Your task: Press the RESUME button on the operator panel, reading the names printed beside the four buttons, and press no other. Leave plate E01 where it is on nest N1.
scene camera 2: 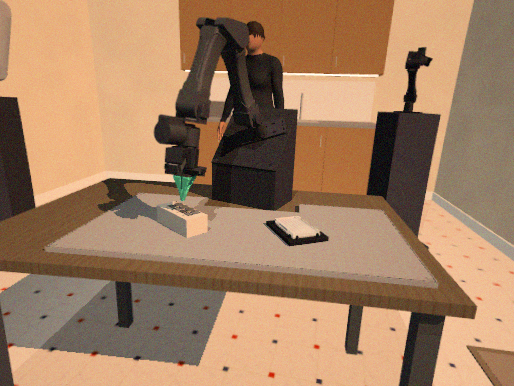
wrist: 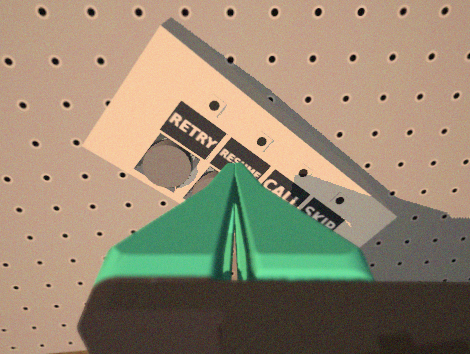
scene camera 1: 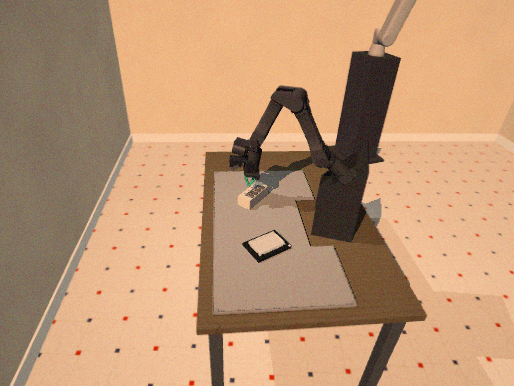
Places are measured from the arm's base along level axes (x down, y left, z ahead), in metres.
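Pixels of known places: gripper, fingertip midpoint: (scene camera 2: 182, 200) (wrist: 234, 176) (scene camera 1: 248, 186); arm's base at its link origin: (scene camera 2: 260, 133) (scene camera 1: 344, 174).
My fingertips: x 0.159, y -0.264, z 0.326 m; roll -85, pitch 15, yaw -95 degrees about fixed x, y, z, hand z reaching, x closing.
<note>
Ahead of a thing's pixels: the offset from my fingertips to its middle. Level surfaces: height alone.
The cream operator panel {dx +0.062, dy -0.008, dz -0.030 m} (scene camera 1: 245, 201) (scene camera 2: 197, 226) (wrist: 150, 75) stands on the grey mat. In the wrist view its labels read RETRY {dx +0.037, dy +0.015, dz +0.009 m} (wrist: 192, 130), RESUME {dx +0.037, dy -0.002, dz -0.015 m} (wrist: 239, 157), CALL {dx +0.037, dy -0.020, dz -0.039 m} (wrist: 282, 191) and SKIP {dx +0.037, dy -0.037, dz -0.064 m} (wrist: 320, 215). The round RETRY button {dx +0.038, dy +0.033, dz -0.004 m} (wrist: 167, 163) shows whole. The RESUME button {dx +0.038, dy +0.016, dz -0.028 m} (wrist: 202, 183) is partly hidden behind the fingers; the CALL and SKIP buttons are hidden. My gripper (scene camera 1: 250, 181) (scene camera 2: 183, 199) (wrist: 234, 176) is shut and empty, its green fingertips low over the panel's button side; contact cannot be told. White plate E01 {dx +0.071, dy +0.324, dz +0.034 m} (scene camera 1: 267, 242) (scene camera 2: 297, 226) lies on the black nest N1 {dx +0.079, dy +0.324, dz +0.034 m} (scene camera 1: 260, 259) (scene camera 2: 300, 242).
The grey perforated mat {dx +0.090 m} (scene camera 1: 280, 290) (scene camera 2: 350, 265) covers much of the wooden table {dx +0.103 m} (scene camera 1: 380, 280) (scene camera 2: 450, 295). The arm's dark pedestal (scene camera 1: 332, 212) (scene camera 2: 250, 185) stands at the table's rear side. A person (scene camera 2: 267, 75) stands behind the arm. Another arm (scene camera 2: 411, 80) is on a far pedestal.
</note>
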